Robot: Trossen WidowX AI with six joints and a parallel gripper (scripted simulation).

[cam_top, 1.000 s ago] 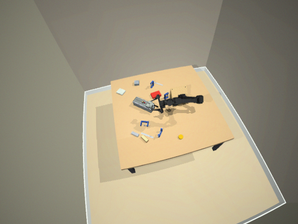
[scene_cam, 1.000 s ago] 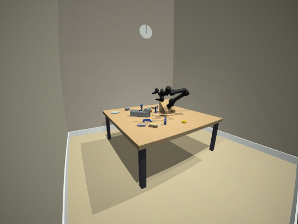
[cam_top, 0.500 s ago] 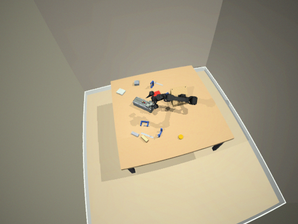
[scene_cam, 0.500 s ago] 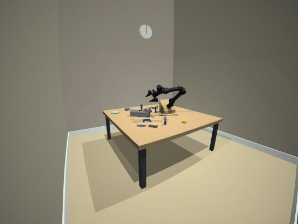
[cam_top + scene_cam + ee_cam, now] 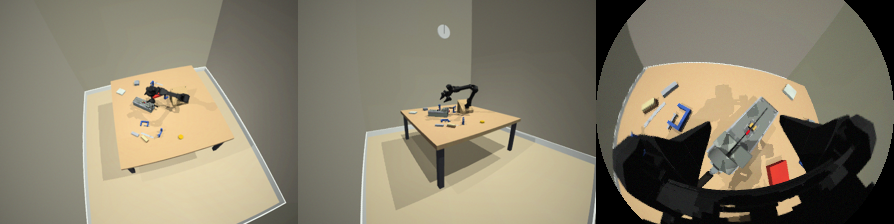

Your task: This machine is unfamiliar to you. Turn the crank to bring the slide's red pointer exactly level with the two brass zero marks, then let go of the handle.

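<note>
Right now the dark crank handle is 100 mm behind my gripper tip, 70 mm to the left of it and 90 mm below it. From my gripper tip the other things lie so: red pointer (10 mm ahead, 40 mm to the right, 130 mm below); then tan block (110 mm ahead, 380 mm to the left, 190 mm below); then pale tile (280 mm ahead, 380 mm to the right, 200 mm below).
</note>
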